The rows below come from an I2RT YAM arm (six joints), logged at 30 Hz.
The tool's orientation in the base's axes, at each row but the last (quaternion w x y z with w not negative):
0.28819, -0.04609, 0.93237, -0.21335
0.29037, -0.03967, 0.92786, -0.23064
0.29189, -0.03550, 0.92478, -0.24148
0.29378, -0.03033, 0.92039, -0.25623
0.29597, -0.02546, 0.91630, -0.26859
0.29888, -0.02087, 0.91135, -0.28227
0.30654, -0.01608, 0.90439, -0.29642
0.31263, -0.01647, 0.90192, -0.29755
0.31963, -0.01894, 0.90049, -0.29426
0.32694, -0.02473, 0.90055, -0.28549
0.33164, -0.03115, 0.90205, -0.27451
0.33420, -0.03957, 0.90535, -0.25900
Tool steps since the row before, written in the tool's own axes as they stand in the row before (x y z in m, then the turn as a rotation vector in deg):
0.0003, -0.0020, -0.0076, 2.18, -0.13, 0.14
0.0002, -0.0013, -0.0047, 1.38, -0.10, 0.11
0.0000, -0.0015, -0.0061, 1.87, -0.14, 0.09
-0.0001, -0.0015, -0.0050, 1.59, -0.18, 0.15
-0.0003, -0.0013, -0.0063, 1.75, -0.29, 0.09
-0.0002, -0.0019, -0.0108, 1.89, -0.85, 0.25
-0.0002, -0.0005, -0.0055, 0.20, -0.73, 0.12
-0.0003, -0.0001, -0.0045, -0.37, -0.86, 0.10
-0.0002, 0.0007, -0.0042, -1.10, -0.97, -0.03
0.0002, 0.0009, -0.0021, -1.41, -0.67, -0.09
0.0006, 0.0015, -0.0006, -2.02, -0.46, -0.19
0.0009, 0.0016, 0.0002, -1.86, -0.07, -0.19
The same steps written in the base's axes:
-0.0046, 0.0009, 0.0063, -1.74, -0.63, -1.18
-0.0029, 0.0007, 0.0039, -1.09, -0.42, -0.75
-0.0035, 0.0013, 0.0051, -1.51, -0.55, -0.98
-0.0028, 0.0010, 0.0043, -1.25, -0.55, -0.85
-0.0034, 0.0020, 0.0051, -1.42, -0.65, -0.84
-0.0061, 0.0039, 0.0083, -1.52, -1.23, -0.72
-0.0030, 0.0025, 0.0039, -0.21, -0.71, 0.21
-0.0024, 0.0024, 0.0030, 0.22, -0.68, 0.61
-0.0022, 0.0028, 0.0023, 0.71, -0.54, 1.17
-0.0013, 0.0018, 0.0007, 0.96, -0.19, 1.22
-0.0006, 0.0014, -0.0007, 1.40, 0.18, 1.53
-0.0004, 0.0011, -0.0014, 1.31, 0.48, 1.24

